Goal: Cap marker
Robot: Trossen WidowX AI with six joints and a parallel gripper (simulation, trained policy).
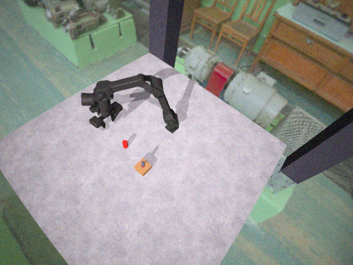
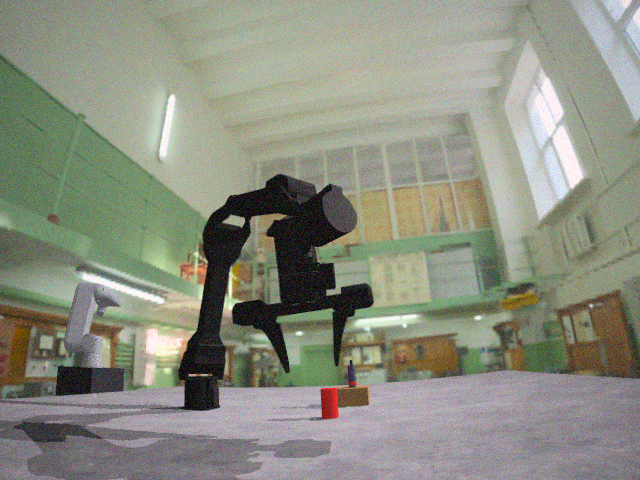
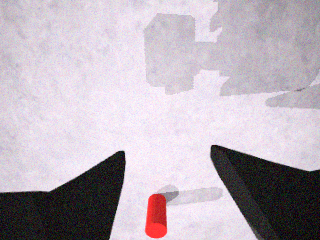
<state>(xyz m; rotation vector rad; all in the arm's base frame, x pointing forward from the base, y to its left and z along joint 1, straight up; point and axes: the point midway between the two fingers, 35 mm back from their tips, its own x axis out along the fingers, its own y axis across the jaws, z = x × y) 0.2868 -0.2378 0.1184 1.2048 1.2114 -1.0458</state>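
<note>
Now: the red cap 13 cm to the left of my gripper tip and 6 cm below it. Also, from my gripper tip: holder block: 3 cm ahead, 30 cm to the left, 7 cm below.
</note>
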